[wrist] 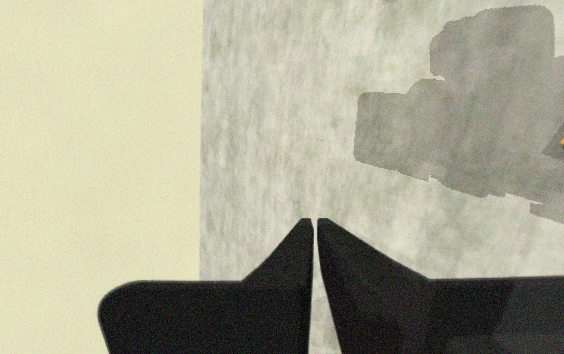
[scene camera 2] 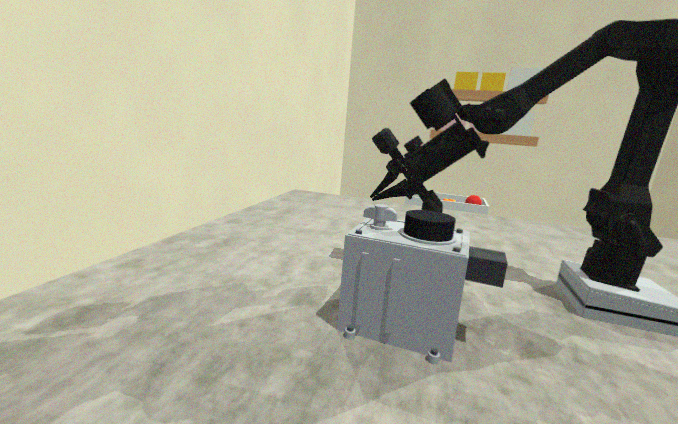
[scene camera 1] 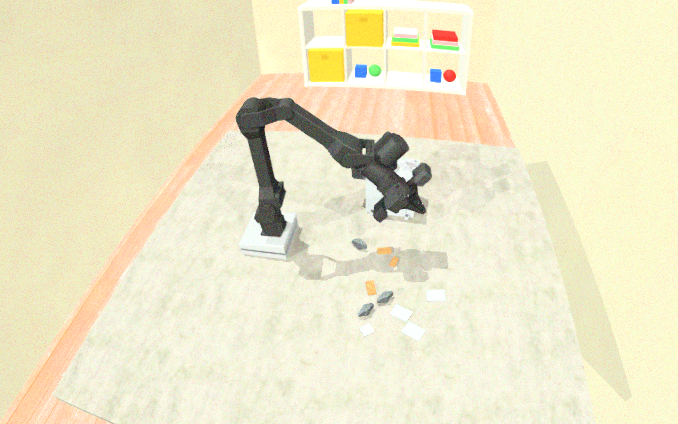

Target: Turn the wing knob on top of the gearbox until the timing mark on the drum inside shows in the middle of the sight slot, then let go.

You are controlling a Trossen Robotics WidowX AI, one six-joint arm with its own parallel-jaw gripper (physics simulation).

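Places are measured from the arm's base along level axes (x ahead, y left, z up), in metres.
Where they show: gripper, fingertip midpoint: (wrist: 313,228) (scene camera 2: 371,198) (scene camera 1: 424,212); arm's base, origin of the base link: (scene camera 2: 607,279) (scene camera 1: 273,228).
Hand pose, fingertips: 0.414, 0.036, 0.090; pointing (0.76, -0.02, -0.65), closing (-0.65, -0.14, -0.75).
Note:
Things, the pixels of their centre, and the offset from my fingertips, as dx, dy, dz. "spot": a spot on its surface instead.
- grey gearbox, body centre: (scene camera 2: 422,270) (scene camera 1: 386,180) -0.125, +0.193, -0.052
- round black cap, surface spot: (scene camera 2: 429,226) spot: -0.127, +0.225, +0.020
- dark block, surface spot: (scene camera 2: 487,267) spot: -0.201, +0.217, -0.022
The grey gearbox (scene camera 1: 371,199) (scene camera 2: 400,295) stands upright on the mat, partly hidden by the arm in scene camera 1. Its pale wing knob (scene camera 2: 382,216) is on top at the left in scene camera 2, beside a round black cap (scene camera 2: 429,226). My gripper (scene camera 1: 424,211) (scene camera 2: 373,198) (wrist: 313,228) is shut, with its fingertips together and a thin slit of light between them. Nothing is held. In scene camera 2 the tips appear a little above the knob; the depth between them is unclear. The knob does not show in the wrist view. The sight slot and timing mark cannot be made out.
A dark block (scene camera 2: 487,267) sticks out of the gearbox's side. Orange pieces (scene camera 1: 370,288), grey stones (scene camera 1: 359,244) and white cards (scene camera 1: 413,330) lie on the mat. A white tray (scene camera 2: 486,204) with a red ball (scene camera 2: 473,200) shows behind the gearbox.

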